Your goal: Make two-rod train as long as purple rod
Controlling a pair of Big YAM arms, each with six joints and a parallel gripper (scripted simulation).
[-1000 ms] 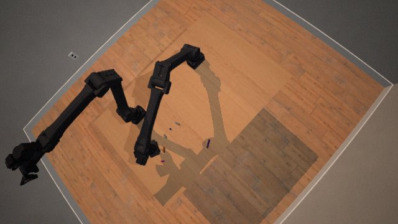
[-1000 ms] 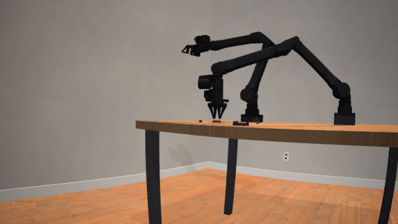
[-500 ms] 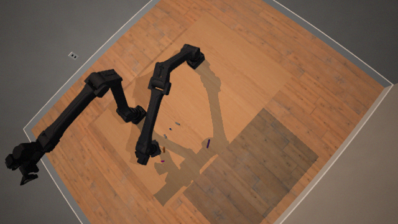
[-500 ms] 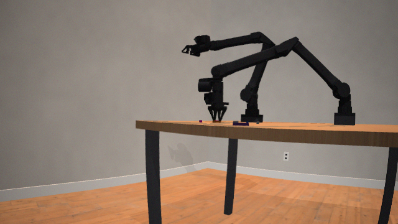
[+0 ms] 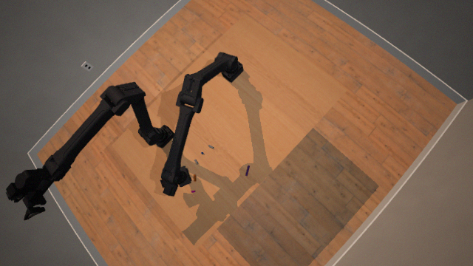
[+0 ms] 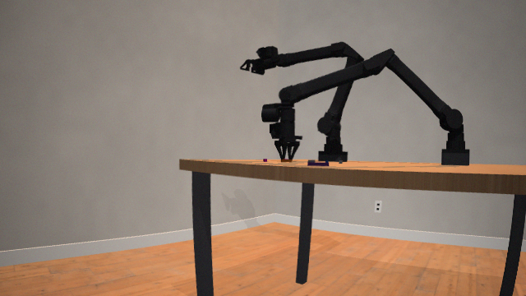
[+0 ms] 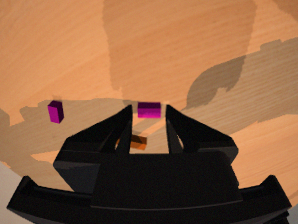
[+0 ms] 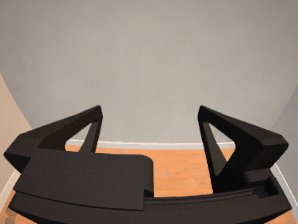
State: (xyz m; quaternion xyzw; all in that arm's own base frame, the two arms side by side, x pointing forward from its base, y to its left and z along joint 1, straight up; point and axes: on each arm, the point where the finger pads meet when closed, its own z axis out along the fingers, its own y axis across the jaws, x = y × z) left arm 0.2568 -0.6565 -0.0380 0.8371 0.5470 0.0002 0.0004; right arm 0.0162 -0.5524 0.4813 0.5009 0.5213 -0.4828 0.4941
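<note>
The orange rod is 30 mm to the left of my left hand and 30 mm ahead of it. From my left hand the other things lie so: blue rod: 160 mm to the left, 40 mm behind; purple rod: 280 mm to the left, 220 mm ahead; magenta rod: 90 mm ahead, 30 mm to the right.
</note>
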